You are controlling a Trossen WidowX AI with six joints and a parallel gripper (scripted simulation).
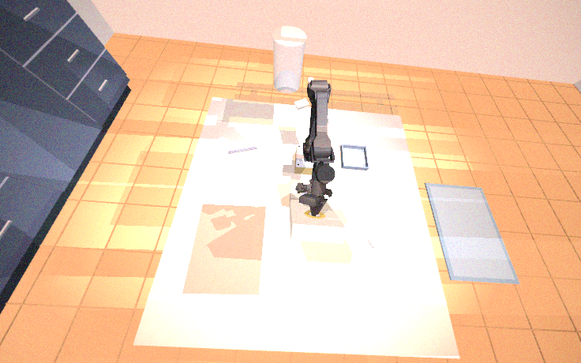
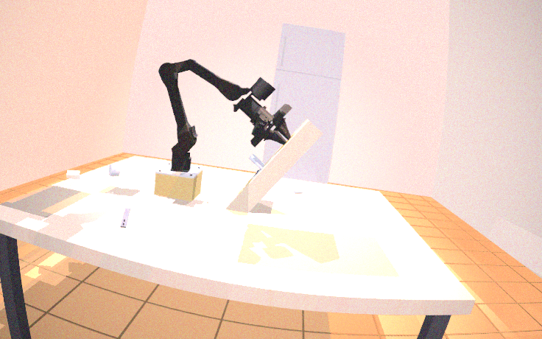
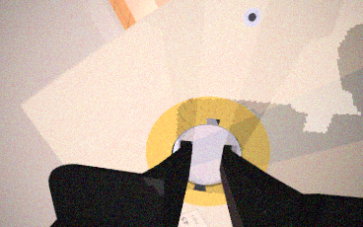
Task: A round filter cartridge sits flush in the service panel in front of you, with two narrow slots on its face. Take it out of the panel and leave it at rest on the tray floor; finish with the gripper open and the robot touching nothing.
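My gripper tip is 10 mm short of the round white filter cartridge and 10 mm above it. Also, from my gripper tip: cream service panel 40 mm behind, 80 mm below; then blue tray 380 mm behind, 340 mm to the left, 220 mm below.
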